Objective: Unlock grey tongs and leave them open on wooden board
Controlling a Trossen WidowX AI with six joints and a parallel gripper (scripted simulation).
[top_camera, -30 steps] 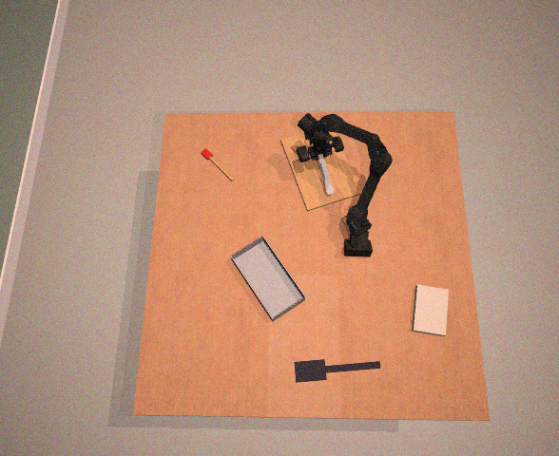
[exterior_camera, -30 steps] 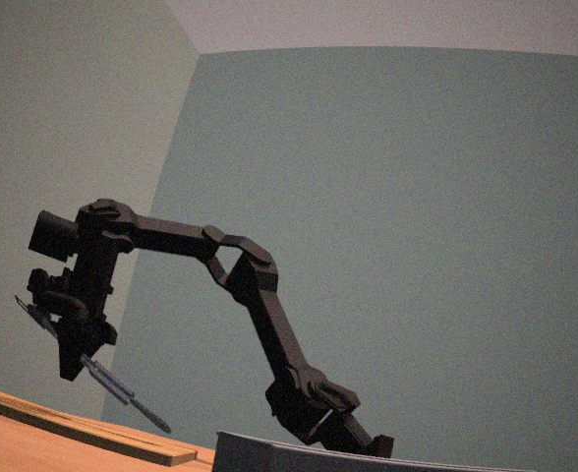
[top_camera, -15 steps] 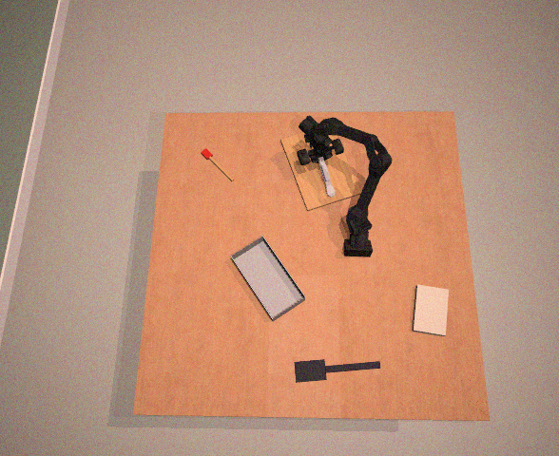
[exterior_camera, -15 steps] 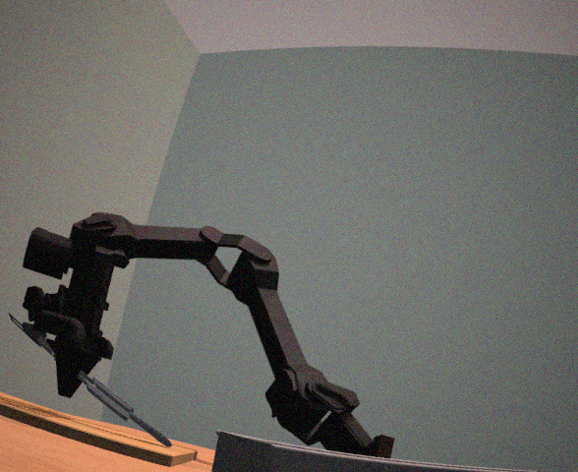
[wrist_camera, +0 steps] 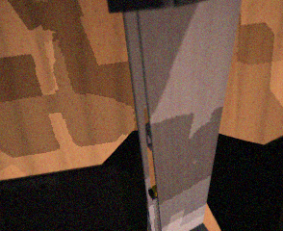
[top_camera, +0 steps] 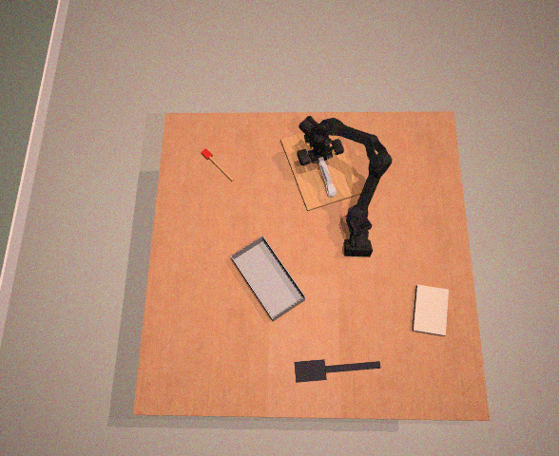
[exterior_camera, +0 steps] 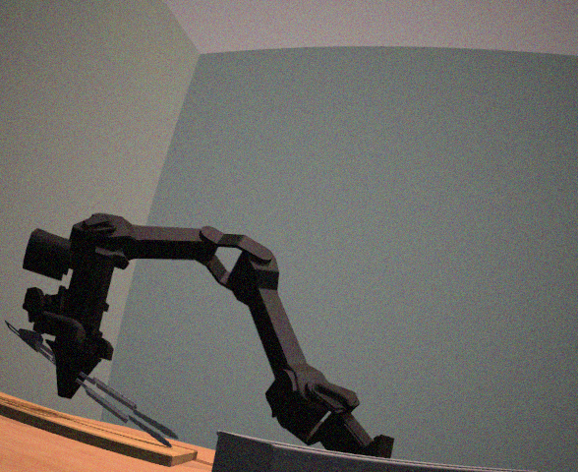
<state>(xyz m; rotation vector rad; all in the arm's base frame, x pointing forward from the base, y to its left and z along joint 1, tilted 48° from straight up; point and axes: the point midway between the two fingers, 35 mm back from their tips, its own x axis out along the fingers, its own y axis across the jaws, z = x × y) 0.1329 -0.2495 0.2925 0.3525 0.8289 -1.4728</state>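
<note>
Right now the wooden board is 40 mm below my gripper tip. The rest, counted from my gripper tip: pale block 390 mm behind, 650 mm to the left, 30 mm below; grey roasting tin 240 mm ahead, 500 mm to the left, 20 mm below; red-headed spatula 460 mm ahead, 50 mm to the right, 40 mm below.
</note>
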